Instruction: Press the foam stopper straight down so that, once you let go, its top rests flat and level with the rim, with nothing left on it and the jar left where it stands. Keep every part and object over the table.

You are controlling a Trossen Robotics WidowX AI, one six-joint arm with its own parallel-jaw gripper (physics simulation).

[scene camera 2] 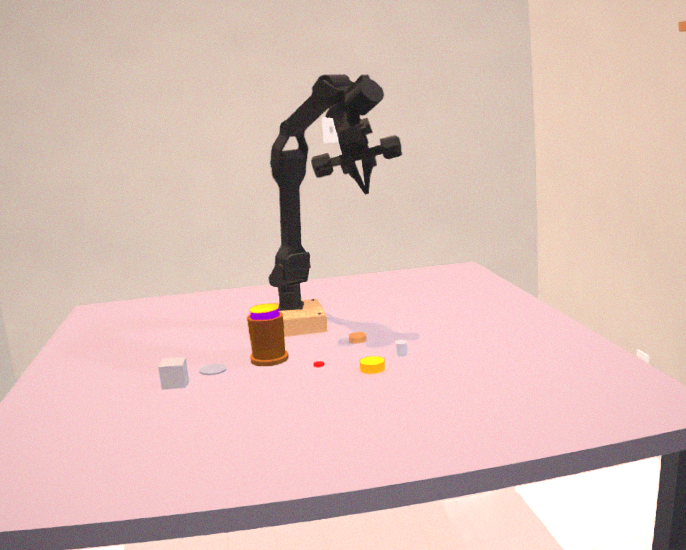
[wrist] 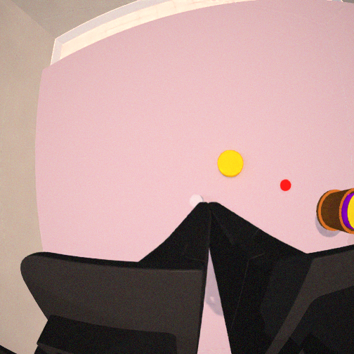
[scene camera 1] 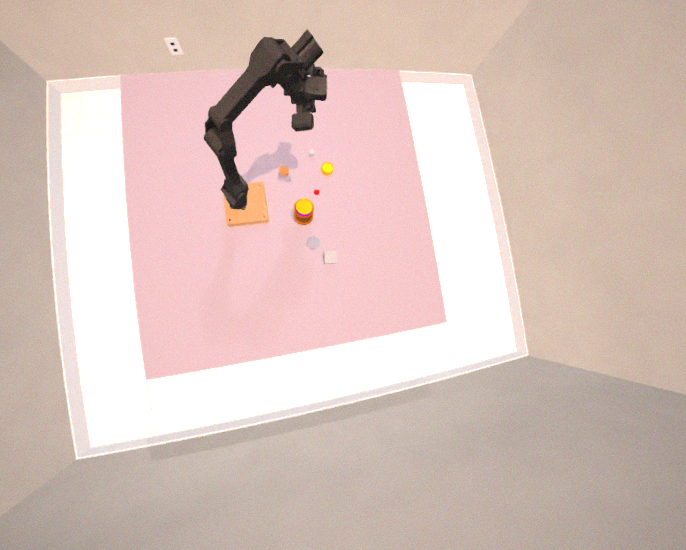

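The gripper appears in the wrist view (wrist: 206,211), in scene camera 1 (scene camera 1: 314,111) and in scene camera 2 (scene camera 2: 366,193). Scene camera 2 also shows a brown jar (scene camera 2: 265,323) together with a grey cube (scene camera 2: 173,372); in the wrist view the cube is out of frame.
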